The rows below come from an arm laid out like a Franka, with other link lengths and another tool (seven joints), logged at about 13 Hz.
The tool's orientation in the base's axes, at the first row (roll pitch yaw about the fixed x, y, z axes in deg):
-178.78, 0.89, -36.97
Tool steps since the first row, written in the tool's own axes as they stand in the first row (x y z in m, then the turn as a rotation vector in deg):
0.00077, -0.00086, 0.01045, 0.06, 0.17, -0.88
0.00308, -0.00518, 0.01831, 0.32, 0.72, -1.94
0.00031, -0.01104, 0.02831, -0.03, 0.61, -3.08
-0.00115, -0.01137, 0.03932, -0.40, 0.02, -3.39
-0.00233, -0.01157, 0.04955, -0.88, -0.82, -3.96
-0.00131, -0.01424, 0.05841, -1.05, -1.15, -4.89
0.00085, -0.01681, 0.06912, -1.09, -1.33, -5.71
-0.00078, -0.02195, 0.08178, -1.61, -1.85, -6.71
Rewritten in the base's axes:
0.00114, 0.00050, -0.01044, -0.05, -0.20, 0.88
0.00558, 0.00277, -0.01824, -0.18, -0.82, 1.92
0.00690, 0.00938, -0.02807, -0.39, -0.55, 3.07
0.00594, 0.01081, -0.03905, -0.33, 0.14, 3.39
0.00512, 0.01195, -0.04925, -0.21, 1.08, 3.99
0.00754, 0.01370, -0.05807, -0.15, 1.42, 4.93
0.01082, 0.01473, -0.06875, -0.07, 1.57, 5.75
0.01261, 0.02015, -0.08127, -0.18, 2.27, 6.77

